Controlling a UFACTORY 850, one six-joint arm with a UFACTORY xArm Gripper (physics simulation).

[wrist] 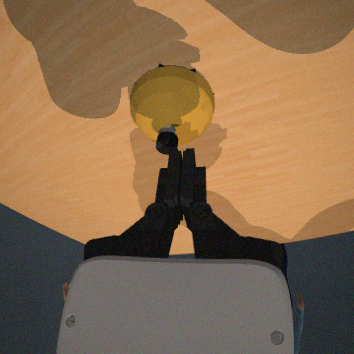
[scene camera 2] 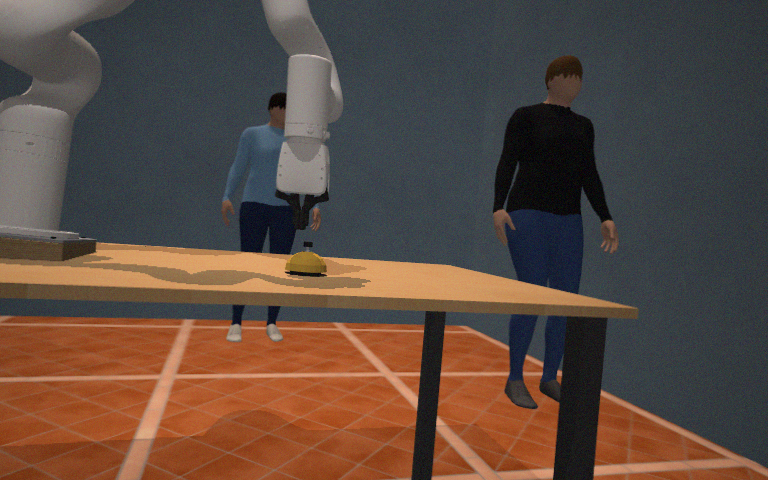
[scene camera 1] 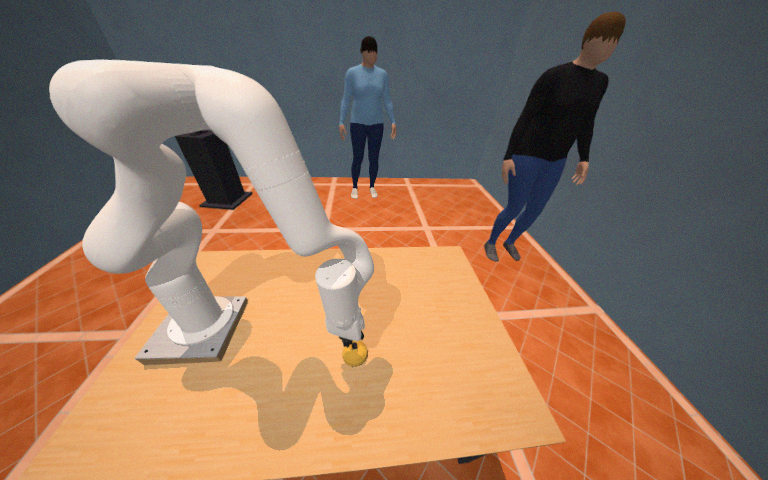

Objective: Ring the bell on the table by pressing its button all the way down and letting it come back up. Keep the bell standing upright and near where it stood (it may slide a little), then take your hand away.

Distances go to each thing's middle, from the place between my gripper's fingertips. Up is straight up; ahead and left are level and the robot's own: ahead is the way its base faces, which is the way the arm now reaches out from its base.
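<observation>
I see the yellow dome bell (scene camera 2: 306, 263), and measured from my hand it is 10 mm to the left of it, 20 mm ahead of it and 60 mm below it.
</observation>
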